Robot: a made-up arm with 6 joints. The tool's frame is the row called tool. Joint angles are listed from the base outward.
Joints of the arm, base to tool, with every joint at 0 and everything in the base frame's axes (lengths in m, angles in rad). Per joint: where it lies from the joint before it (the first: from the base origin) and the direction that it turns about. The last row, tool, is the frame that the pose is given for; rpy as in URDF.
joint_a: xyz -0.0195 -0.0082 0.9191 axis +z
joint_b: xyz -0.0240 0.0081 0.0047 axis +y
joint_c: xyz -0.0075 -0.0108 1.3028 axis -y
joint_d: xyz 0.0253 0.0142 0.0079 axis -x
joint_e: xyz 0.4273 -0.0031 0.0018 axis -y
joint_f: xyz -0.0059 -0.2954 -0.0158 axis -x
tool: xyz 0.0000 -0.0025 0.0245 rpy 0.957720 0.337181 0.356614
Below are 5 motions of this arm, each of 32 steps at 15 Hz.
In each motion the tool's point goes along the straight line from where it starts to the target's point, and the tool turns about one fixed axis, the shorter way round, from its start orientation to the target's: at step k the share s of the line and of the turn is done. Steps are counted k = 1, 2, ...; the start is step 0. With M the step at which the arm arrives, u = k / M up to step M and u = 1 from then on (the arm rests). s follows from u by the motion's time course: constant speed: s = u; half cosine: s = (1 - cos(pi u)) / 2; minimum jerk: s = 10 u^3 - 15 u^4 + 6 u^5.
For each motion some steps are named. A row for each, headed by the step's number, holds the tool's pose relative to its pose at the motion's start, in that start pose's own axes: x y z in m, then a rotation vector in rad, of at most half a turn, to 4 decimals.
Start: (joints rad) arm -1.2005 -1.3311 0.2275 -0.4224 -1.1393 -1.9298
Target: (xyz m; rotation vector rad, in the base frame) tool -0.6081 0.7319 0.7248 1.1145 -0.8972 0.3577
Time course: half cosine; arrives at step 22
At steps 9, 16, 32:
9: -0.2033 -0.0741 0.2684 -0.4155 0.0522 -0.0096
16: -0.4685 -0.1706 0.6184 -0.9573 0.1204 -0.0222
32: -0.5662 -0.2062 0.7474 -1.1569 0.1455 -0.0268

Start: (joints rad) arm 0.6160 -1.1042 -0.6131 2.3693 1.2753 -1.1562
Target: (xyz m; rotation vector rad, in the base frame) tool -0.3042 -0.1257 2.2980 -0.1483 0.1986 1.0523
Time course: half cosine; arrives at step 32
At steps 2, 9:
2: -0.0003 -0.0065 0.0025 0.0052 -0.0061 -0.0026
9: -0.0049 -0.1233 0.0474 0.0983 -0.1154 -0.0487

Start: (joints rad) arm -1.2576 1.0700 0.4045 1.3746 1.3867 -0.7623
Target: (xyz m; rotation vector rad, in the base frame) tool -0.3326 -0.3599 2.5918 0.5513 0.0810 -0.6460
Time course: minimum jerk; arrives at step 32
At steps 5, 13, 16, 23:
5: -0.0187 0.0490 -0.0132 -0.0009 -0.0189 -0.0199
13: -0.2059 0.5401 -0.1458 -0.0097 -0.2081 -0.2191
16: -0.3137 0.8226 -0.2220 -0.0148 -0.3170 -0.3337
23: -0.5400 1.4163 -0.3822 -0.0255 -0.5457 -0.5745

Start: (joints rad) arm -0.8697 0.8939 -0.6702 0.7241 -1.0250 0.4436
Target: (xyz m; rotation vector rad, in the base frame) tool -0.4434 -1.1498 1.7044 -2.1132 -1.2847 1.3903
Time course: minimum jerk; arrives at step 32
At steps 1, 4, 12, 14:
1: 0.0003 -0.0002 -0.0001 0.0003 0.0002 0.0004
4: 0.0149 -0.0091 -0.0048 0.0149 0.0083 0.0221
12: 0.2554 -0.1563 -0.0817 0.2560 0.1429 0.3784
14: 0.3564 -0.2181 -0.1140 0.3572 0.1994 0.5280

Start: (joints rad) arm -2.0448 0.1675 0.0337 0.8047 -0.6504 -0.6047
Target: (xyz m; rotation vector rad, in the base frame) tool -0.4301 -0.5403 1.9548 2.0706 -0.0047 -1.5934
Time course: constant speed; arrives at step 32
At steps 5, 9, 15, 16, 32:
5: 0.0544 -0.0184 -0.0377 -0.0142 0.1074 0.0062
9: 0.0979 -0.0331 -0.0679 -0.0256 0.1934 0.0112
15: 0.1632 -0.0551 -0.1131 -0.0426 0.3223 0.0187
16: 0.1741 -0.0588 -0.1207 -0.0455 0.3438 0.0200
32: 0.3481 -0.1176 -0.2414 -0.0910 0.6875 0.0399

